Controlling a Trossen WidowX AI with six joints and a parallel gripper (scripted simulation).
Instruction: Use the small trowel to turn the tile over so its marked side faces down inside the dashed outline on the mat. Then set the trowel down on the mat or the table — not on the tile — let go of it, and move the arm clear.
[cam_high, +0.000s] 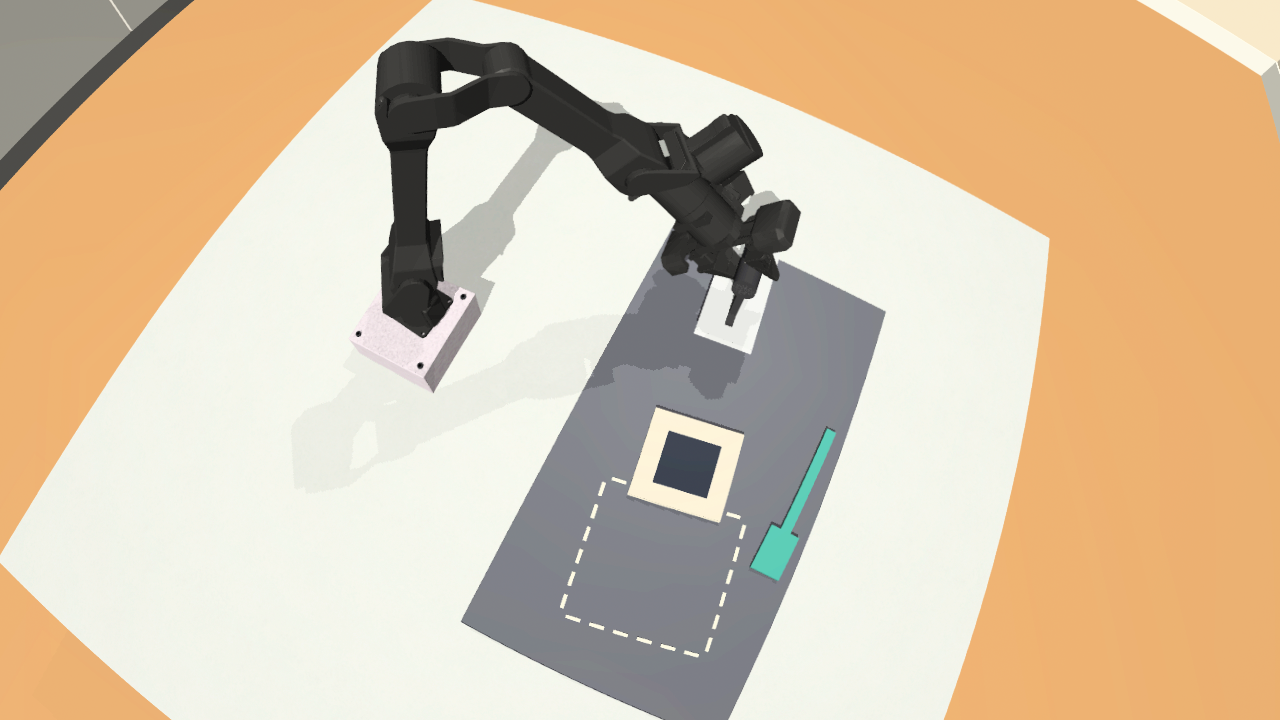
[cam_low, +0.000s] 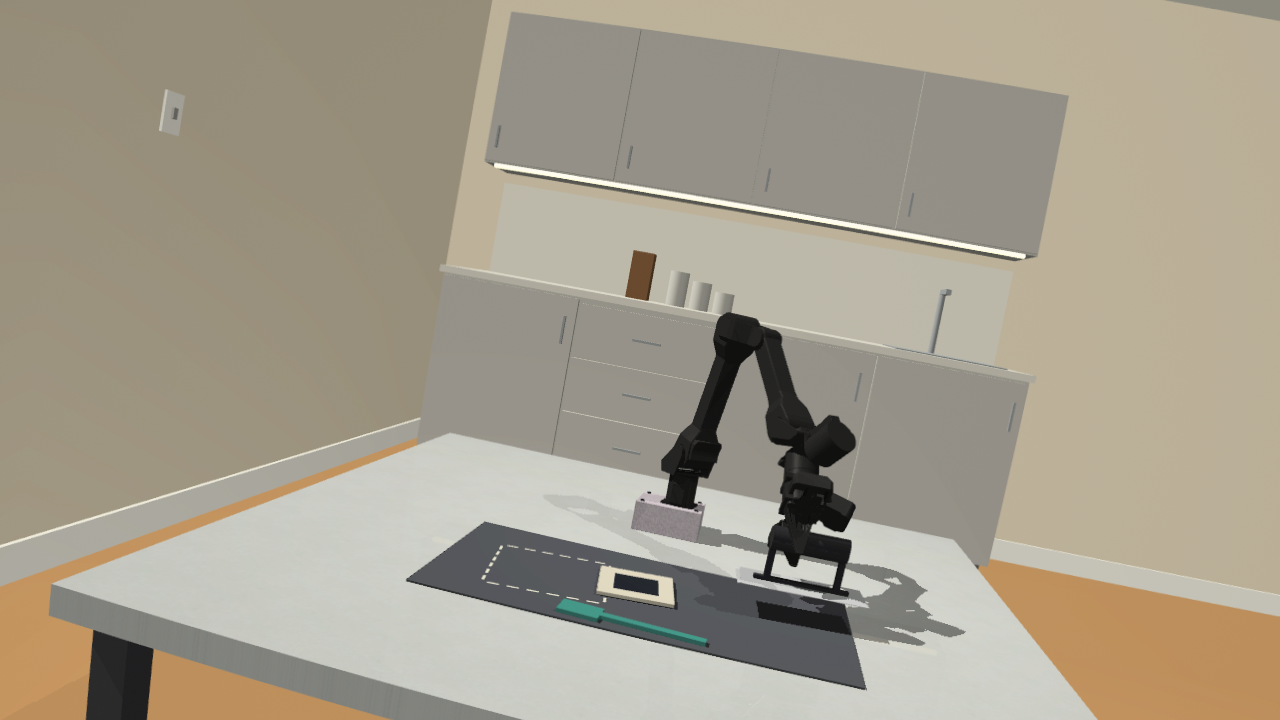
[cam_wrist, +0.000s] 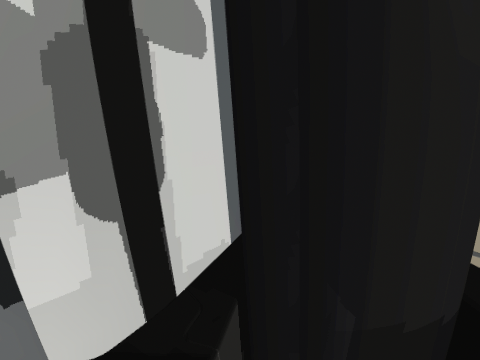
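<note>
Now: gripper tip 230 mm to the left of the cream tile, 90 mm above it and 30 mm short of it. Round my gripper tip: black-handled float: 20 mm behind, 10 mm to the right, 10 mm below; teal long-handled tool: 220 mm to the right, 180 mm ahead, 90 mm below; dark mat: 210 mm to the right, 120 mm below, 40 mm ahead.
</note>
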